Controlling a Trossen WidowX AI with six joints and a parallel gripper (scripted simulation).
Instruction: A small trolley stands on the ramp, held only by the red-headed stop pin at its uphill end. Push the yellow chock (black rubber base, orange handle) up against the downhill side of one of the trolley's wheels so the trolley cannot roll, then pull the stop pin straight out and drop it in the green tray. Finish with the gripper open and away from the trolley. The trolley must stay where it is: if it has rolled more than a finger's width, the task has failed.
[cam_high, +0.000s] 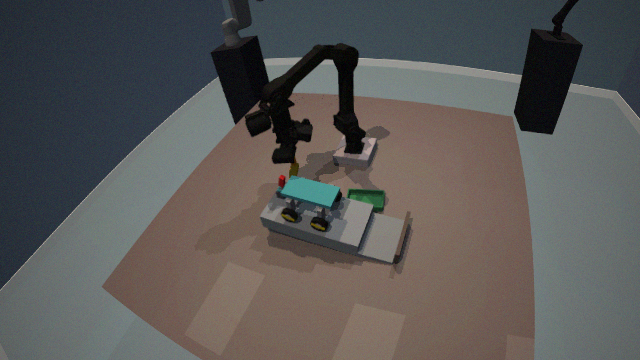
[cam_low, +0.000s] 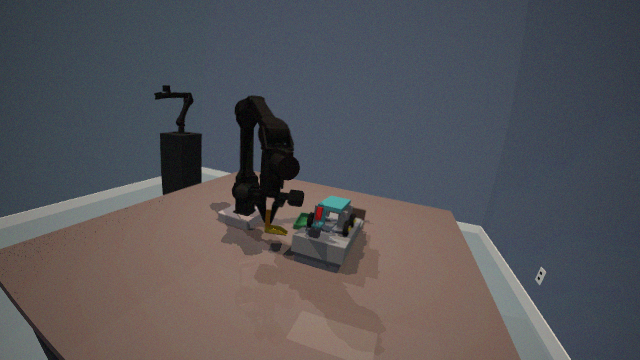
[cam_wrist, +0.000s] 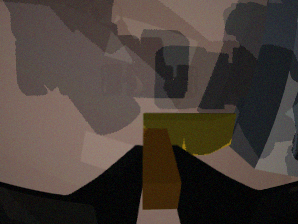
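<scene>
My gripper tip is 50 mm short of the green tray, 240 mm to the right of it and 110 mm above it. The rest, counted from my gripper tip: yellow chock (20 mm ahead, 10 mm to the left, 10 mm below); teal trolley (170 mm ahead, 120 mm to the left, 10 mm above); red-headed stop pin (140 mm ahead, 20 mm to the left, 30 mm above).
</scene>
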